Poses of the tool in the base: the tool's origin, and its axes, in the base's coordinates. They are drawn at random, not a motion.
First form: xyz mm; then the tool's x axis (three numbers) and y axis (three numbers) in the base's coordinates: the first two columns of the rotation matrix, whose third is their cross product.
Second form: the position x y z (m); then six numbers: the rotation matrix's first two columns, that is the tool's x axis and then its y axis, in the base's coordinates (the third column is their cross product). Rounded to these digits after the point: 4 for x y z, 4 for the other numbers.
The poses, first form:
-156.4 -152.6 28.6 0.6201 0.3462 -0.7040 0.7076 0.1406 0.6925
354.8 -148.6 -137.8 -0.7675 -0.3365 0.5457 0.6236 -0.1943 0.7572
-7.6 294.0 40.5 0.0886 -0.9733 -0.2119 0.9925 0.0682 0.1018
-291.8 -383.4 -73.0 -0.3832 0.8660 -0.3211 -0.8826 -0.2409 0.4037
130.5 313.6 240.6 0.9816 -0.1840 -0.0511 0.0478 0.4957 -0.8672
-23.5 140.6 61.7 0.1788 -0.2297 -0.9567 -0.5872 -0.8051 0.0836
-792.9 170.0 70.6 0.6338 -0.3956 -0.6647 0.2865 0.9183 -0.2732
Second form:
-0.1564 -0.1526 0.0286 0.6201 0.3462 -0.7040 0.7076 0.1406 0.6925
0.3548 -0.1486 -0.1378 -0.7675 -0.3365 0.5457 0.6236 -0.1943 0.7572
-0.0076 0.2940 0.0405 0.0886 -0.9733 -0.2119 0.9925 0.0682 0.1018
-0.2918 -0.3834 -0.0730 -0.3832 0.8660 -0.3211 -0.8826 -0.2409 0.4037
0.1305 0.3136 0.2406 0.9816 -0.1840 -0.0511 0.0478 0.4957 -0.8672
-0.0235 0.1406 0.0617 0.1788 -0.2297 -0.9567 -0.5872 -0.8051 0.0836
-0.7929 0.1700 0.0706 0.6338 -0.3956 -0.6647 0.2865 0.9183 -0.2732

